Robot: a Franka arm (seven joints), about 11 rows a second.
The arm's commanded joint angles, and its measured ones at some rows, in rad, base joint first. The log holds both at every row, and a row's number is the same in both.
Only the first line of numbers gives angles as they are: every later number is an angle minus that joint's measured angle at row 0.
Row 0, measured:
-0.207 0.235 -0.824 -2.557 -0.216 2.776 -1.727
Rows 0 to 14, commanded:
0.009 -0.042 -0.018 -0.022 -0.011 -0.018 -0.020
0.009 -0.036 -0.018 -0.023 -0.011 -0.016 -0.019
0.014 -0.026 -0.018 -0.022 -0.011 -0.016 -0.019
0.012 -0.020 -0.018 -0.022 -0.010 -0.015 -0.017
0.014 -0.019 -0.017 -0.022 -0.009 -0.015 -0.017
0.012 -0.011 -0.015 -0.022 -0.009 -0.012 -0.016
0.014 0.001 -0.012 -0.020 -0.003 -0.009 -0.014
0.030 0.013 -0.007 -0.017 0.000 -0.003 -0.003
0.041 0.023 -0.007 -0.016 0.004 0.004 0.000
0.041 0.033 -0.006 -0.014 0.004 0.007 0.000
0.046 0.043 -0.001 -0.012 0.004 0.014 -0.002
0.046 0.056 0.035 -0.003 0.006 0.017 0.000
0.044 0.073 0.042 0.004 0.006 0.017 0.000
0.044 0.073 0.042 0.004 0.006 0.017 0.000
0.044 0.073 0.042 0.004 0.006 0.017 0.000
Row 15, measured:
0.040 0.057 0.046 -0.006 0.000 0.008 0.000
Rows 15 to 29, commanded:
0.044 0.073 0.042 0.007 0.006 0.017 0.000
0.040 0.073 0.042 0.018 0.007 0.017 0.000
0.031 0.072 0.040 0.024 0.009 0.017 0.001
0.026 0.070 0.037 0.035 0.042 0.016 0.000
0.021 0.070 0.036 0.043 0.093 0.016 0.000
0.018 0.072 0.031 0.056 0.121 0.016 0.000
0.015 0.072 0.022 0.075 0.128 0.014 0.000
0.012 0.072 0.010 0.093 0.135 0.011 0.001
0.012 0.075 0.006 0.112 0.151 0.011 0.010
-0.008 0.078 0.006 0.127 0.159 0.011 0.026
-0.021 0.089 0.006 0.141 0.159 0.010 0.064
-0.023 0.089 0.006 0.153 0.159 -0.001 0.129
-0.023 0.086 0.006 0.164 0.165 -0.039 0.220
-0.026 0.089 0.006 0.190 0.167 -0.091 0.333
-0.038 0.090 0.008 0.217 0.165 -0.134 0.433
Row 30, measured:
-0.028 0.071 0.006 0.163 0.143 -0.068 0.312
